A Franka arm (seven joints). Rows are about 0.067 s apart.
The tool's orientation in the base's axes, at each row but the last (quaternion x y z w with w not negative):
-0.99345 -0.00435 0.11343 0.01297
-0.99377 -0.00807 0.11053 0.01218
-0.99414 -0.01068 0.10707 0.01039
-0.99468 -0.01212 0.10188 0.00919
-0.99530 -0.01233 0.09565 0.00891
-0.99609 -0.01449 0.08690 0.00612
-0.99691 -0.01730 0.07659 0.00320
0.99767 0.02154 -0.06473 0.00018
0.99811 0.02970 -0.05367 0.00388
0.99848 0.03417 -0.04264 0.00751
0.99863 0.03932 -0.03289 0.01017
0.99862 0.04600 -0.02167 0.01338
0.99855 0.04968 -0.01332 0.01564
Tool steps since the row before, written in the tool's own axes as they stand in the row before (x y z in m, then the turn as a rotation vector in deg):
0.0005 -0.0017 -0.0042 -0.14 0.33 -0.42
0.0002 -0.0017 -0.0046 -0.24 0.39 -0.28
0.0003 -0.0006 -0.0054 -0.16 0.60 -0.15
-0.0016 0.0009 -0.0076 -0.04 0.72 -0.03
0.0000 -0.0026 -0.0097 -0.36 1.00 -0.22
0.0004 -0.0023 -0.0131 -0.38 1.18 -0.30
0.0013 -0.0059 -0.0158 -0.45 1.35 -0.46
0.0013 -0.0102 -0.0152 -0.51 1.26 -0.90
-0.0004 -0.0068 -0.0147 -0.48 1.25 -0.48
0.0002 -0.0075 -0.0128 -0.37 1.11 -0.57
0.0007 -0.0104 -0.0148 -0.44 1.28 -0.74
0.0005 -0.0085 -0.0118 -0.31 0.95 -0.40
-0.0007 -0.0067 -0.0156 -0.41 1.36 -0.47
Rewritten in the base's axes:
0.0014 0.0016 0.0040 -0.04 -0.34 0.43
0.0012 0.0016 0.0045 -0.17 -0.40 0.32
0.0014 0.0005 0.0052 -0.11 -0.61 0.17
0.0000 -0.0011 0.0077 -0.02 -0.72 0.02
0.0018 0.0024 0.0096 -0.29 -1.01 0.26
0.0026 0.0022 0.0129 -0.29 -1.19 0.34
0.0035 0.0059 0.0155 -0.33 -1.37 0.51
0.0028 0.0103 0.0149 -0.33 -1.28 0.96
0.0008 0.0069 0.0146 -0.35 -1.27 0.53
0.0008 0.0077 0.0126 -0.24 -1.12 0.61
0.0008 0.0108 0.0145 -0.29 -1.29 0.79
0.0002 0.0088 0.0116 -0.20 -0.96 0.44
-0.0010 0.0071 0.0154 -0.26 -1.38 0.52

